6 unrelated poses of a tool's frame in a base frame.
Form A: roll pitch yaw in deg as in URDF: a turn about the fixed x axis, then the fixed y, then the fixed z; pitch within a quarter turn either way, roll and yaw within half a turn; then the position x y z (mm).
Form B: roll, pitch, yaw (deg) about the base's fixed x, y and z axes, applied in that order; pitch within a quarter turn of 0, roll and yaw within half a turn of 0; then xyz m. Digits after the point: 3 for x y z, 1 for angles.
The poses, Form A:
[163.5 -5.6 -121.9 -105 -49 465]
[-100.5 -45.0 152.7 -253 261 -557]
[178.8 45.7 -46.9 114 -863 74]
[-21.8 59.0 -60.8 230 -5 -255]
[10.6 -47.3 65.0 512 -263 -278]
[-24.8 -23.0 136.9 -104 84 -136]
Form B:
[163.5 -5.6 -121.9 -0.105 -0.049 0.465]
[-100.5 -45.0 152.7 -0.253 0.261 -0.557]
[178.8 45.7 -46.9 0.114 -0.863 0.074]
[-21.8 59.0 -60.8 0.230 -0.005 -0.255]
[10.6 -47.3 65.0 0.512 -0.263 -0.278]
[-24.8 -23.0 136.9 -0.104 0.084 -0.136]

